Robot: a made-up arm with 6 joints. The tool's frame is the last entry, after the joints. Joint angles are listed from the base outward. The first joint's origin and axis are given. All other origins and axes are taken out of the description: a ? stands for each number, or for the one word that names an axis. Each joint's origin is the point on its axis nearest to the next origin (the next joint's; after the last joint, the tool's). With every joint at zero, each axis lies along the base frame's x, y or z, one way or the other. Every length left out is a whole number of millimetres.
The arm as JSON. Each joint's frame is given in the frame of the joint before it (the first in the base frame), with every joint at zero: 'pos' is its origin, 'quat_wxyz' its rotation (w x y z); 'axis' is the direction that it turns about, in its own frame. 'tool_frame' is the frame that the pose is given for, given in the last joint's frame.
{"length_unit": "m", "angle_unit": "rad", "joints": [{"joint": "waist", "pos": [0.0, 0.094, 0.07], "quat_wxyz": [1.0, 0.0, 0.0, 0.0], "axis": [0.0, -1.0, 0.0]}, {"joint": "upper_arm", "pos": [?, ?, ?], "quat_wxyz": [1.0, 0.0, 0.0, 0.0], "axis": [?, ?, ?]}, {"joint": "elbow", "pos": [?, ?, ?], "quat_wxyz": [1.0, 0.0, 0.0, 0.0], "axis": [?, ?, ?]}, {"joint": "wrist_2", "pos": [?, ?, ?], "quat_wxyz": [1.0, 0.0, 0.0, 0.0], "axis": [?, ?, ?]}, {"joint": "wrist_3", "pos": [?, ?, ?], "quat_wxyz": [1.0, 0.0, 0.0, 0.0], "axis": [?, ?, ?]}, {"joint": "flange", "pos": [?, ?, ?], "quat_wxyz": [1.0, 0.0, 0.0, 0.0], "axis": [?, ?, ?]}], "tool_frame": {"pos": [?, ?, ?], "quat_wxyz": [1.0, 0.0, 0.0, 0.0]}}
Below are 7 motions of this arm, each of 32 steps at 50 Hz.
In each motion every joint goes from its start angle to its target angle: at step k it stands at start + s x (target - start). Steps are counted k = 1, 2, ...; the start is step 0. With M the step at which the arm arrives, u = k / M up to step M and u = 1 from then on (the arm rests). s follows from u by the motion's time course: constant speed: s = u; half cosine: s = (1 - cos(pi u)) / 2; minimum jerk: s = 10 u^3 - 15 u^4 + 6 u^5.
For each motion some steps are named. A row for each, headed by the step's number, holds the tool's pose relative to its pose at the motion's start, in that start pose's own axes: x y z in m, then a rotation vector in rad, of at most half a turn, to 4 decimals.
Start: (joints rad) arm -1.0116 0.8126 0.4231 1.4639 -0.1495 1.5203
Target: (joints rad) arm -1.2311 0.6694 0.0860 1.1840 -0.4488 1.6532
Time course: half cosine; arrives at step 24
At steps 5, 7, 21, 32:
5: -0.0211 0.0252 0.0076 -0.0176 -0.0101 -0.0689
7: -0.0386 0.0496 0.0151 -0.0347 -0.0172 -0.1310
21: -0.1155 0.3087 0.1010 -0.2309 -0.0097 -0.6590
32: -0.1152 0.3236 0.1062 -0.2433 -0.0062 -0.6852

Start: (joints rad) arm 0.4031 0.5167 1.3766 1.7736 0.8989 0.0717
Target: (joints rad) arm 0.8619 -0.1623 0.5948 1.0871 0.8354 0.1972
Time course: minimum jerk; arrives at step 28
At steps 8, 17, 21, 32:
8: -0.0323 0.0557 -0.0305 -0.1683 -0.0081 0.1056
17: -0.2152 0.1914 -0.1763 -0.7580 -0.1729 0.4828
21: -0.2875 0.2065 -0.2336 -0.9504 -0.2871 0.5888
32: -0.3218 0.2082 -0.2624 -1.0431 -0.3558 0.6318

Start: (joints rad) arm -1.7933 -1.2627 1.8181 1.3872 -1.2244 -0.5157
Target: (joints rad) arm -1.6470 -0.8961 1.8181 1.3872 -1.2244 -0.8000
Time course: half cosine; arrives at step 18
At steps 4, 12, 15, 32:
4: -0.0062 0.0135 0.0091 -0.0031 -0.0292 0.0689
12: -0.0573 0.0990 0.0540 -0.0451 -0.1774 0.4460
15: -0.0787 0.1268 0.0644 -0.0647 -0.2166 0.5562
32: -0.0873 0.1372 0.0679 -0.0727 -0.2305 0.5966

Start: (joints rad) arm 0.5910 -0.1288 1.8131 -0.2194 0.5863 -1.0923
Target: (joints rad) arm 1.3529 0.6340 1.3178 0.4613 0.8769 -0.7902
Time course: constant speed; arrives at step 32
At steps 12, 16, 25, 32:
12: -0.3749 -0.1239 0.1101 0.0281 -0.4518 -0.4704
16: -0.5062 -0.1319 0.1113 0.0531 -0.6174 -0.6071
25: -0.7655 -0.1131 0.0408 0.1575 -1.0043 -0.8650
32: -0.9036 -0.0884 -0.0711 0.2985 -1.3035 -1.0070

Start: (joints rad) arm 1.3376 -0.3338 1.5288 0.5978 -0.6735 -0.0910
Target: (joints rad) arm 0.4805 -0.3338 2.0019 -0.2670 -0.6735 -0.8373
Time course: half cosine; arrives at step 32
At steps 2, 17, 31, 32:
2: 0.0047 0.0010 -0.0005 -0.0064 0.0048 0.0023
17: 0.2496 0.0395 -0.1071 -0.3227 0.3378 0.1769
31: 0.3885 0.0414 -0.2953 -0.5032 0.6869 0.3705
32: 0.3890 0.0413 -0.2965 -0.5040 0.6889 0.3715

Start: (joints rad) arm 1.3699 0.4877 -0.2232 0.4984 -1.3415 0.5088
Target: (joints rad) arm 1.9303 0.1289 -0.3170 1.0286 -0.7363 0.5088
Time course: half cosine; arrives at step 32
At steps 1, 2, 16, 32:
1: -0.0003 -0.0001 -0.0008 0.0019 -0.0021 0.0007
2: -0.0010 -0.0003 -0.0032 0.0074 -0.0085 0.0030
16: -0.0164 -0.0098 -0.1850 0.3832 -0.4625 0.1756
32: 0.0543 -0.0002 -0.3797 0.7568 -0.9332 0.4173

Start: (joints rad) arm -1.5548 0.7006 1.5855 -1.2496 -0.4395 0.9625
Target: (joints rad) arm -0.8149 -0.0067 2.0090 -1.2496 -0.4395 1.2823
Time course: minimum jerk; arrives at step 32
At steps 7, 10, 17, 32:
7: -0.0457 -0.0153 -0.0012 0.0352 -0.0494 -0.0980
10: -0.1129 -0.0303 -0.0094 0.0900 -0.1173 -0.2425
17: -0.3345 -0.0042 -0.0836 0.3150 -0.3210 -0.7703
32: -0.4878 0.1702 -0.1906 0.6208 -0.4900 -1.4047

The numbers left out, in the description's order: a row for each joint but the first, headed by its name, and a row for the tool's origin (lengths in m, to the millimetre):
upper_arm: xyz 0.078 0.0 0.175, axis 0.0 0.0 1.0
elbow: xyz -0.088 -0.037 0.0, axis 0.0 -1.0 0.0
wrist_2: xyz -0.032 0.0 0.244, axis 1.0 0.0 0.0
wrist_3: xyz 0.0 0.286 0.1, axis 0.0 -1.0 0.0
flange: xyz 0.044 0.0 0.127, axis 0.0 0.0 -1.0
tool: xyz 0.079 -0.331 0.0

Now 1 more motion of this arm.
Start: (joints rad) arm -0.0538 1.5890 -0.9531 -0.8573 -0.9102 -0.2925
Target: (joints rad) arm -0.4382 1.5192 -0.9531 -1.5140 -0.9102 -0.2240
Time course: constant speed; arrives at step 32
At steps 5, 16, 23, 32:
5: 0.0070 -0.0076 -0.0026 -0.0637 -0.0167 -0.0415
16: 0.0242 -0.0214 -0.0071 -0.1970 -0.0656 -0.1390
23: 0.0362 -0.0278 -0.0092 -0.2760 -0.1046 -0.2054
32: 0.0529 -0.0334 -0.0113 -0.3698 -0.1630 -0.2958

